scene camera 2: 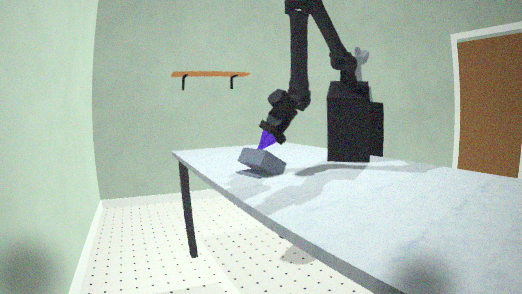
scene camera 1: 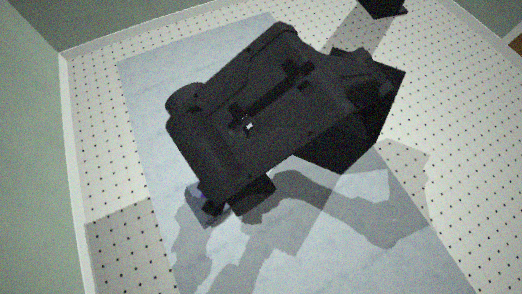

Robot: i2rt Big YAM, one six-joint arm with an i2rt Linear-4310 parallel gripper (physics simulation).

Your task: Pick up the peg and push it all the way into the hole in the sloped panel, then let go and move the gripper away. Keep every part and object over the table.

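Where they show: gripper, fingertip midpoint: (scene camera 1: 202, 195); arm's base, origin of the base link: (scene camera 2: 349, 86).
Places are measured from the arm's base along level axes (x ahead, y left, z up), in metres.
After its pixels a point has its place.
Observation:
The sloped panel is a grey block (scene camera 1: 194, 203) {x 0.522, y 0.095, z -0.269 m} (scene camera 2: 261, 160) {x 0.508, y 0.162, z -0.284 m}, tilted on the table near its far left end in the scene camera 2 view. My gripper (scene camera 2: 260, 148) {x 0.491, y 0.077, z -0.266 m} has purple fingers, which are shut and slant down to the top of the block. The fingertips appear at or just above its upper face; contact cannot be told. In the scene camera 1 view the dark arm covers most of the gripper and part of the block, and a sliver of purple shows at the block. The peg and the hole do not show in either view.
The arm's black pedestal (scene camera 2: 347, 127) {x 0.075, y 0.071, z -0.189 m} stands on the table (scene camera 1: 325, 265) {x 0.178, y 0.404, z -0.341 m} (scene camera 2: 425, 215) {x 0.334, y 0.692, z -0.341 m} behind and right of the block in the scene camera 2 view. The table's long front edge runs close by the block. An orange wall shelf (scene camera 2: 210, 74) hangs behind.

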